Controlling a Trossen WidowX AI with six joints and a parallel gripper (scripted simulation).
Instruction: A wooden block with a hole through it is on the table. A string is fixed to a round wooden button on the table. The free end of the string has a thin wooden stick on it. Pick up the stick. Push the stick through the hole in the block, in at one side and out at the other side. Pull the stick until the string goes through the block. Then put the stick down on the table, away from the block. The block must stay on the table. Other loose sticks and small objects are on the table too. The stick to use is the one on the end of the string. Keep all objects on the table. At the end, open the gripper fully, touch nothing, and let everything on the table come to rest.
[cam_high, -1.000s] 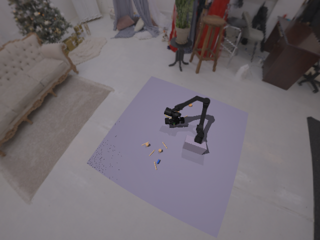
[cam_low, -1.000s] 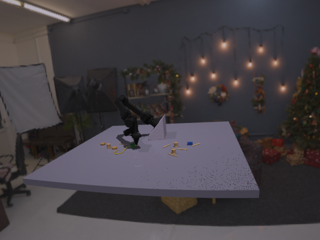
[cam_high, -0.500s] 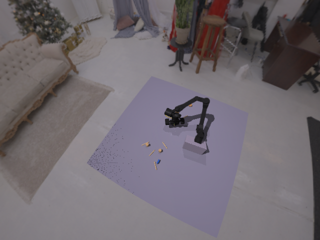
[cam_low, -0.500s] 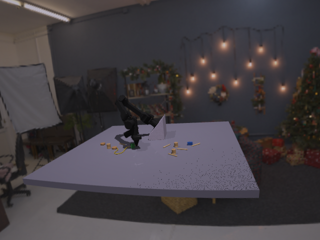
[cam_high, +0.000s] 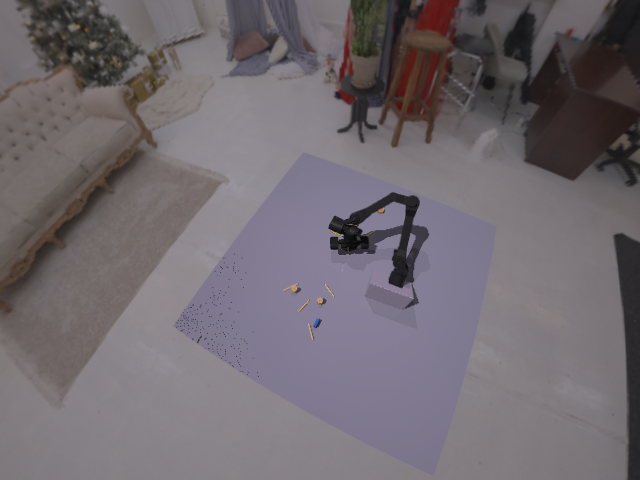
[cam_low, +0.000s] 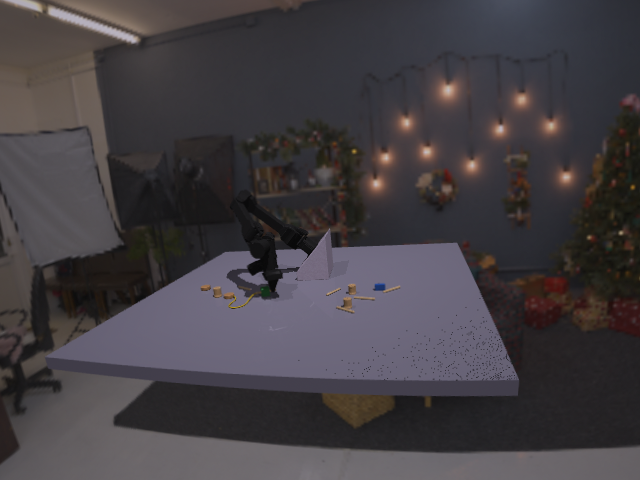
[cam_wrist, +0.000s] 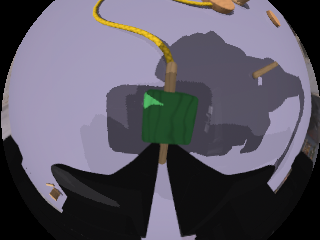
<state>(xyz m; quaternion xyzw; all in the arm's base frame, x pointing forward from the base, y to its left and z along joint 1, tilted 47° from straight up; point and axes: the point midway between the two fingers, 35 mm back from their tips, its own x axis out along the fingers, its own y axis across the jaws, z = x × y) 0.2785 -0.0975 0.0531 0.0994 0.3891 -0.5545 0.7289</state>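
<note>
Right now my gripper tip is 3 cm to the left of the green block, 1 cm below it and 1 cm short of it. Round my gripper tip: round wooden button (17 cm to the right, 3 cm ahead); round piece (32 cm to the right, 7 cm behind); thin wooden stick (4 cm to the right, 2 cm ahead, 1 cm above).
</note>
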